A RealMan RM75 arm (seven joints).
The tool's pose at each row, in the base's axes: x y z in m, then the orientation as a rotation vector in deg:
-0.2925 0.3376 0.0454 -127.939 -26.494 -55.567
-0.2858 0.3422 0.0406 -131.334 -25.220 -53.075
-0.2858 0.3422 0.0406 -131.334 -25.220 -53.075
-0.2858 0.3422 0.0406 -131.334 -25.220 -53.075
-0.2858 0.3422 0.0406 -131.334 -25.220 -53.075
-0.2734 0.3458 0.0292 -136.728 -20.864 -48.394
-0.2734 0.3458 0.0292 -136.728 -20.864 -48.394
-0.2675 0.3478 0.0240 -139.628 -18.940 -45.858
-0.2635 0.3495 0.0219 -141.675 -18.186 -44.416
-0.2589 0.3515 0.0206 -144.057 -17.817 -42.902
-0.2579 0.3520 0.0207 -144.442 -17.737 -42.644
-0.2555 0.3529 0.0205 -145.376 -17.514 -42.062
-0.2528 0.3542 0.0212 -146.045 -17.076 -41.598
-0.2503 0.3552 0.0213 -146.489 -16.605 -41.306
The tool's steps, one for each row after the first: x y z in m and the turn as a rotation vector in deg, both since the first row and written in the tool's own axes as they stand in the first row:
0.0011 0.0023 0.0091 -2.153 -2.512 1.330
0.0011 0.0023 0.0091 -2.153 -2.512 1.330
0.0011 0.0023 0.0091 -2.153 -2.512 1.330
0.0011 0.0023 0.0091 -2.153 -2.512 1.330
0.0011 0.0113 0.0238 -5.865 -6.289 5.163
0.0011 0.0113 0.0238 -5.865 -6.289 5.163
0.0013 0.0152 0.0309 -7.887 -8.434 6.849
0.0024 0.0171 0.0352 -9.352 -9.886 7.474
0.0046 0.0186 0.0396 -11.037 -11.594 7.776
0.0054 0.0188 0.0404 -11.312 -11.871 7.840
0.0069 0.0195 0.0424 -11.999 -12.509 7.997
0.0093 0.0197 0.0443 -12.534 -12.924 8.308
0.0111 0.0203 0.0462 -12.931 -13.146 8.627

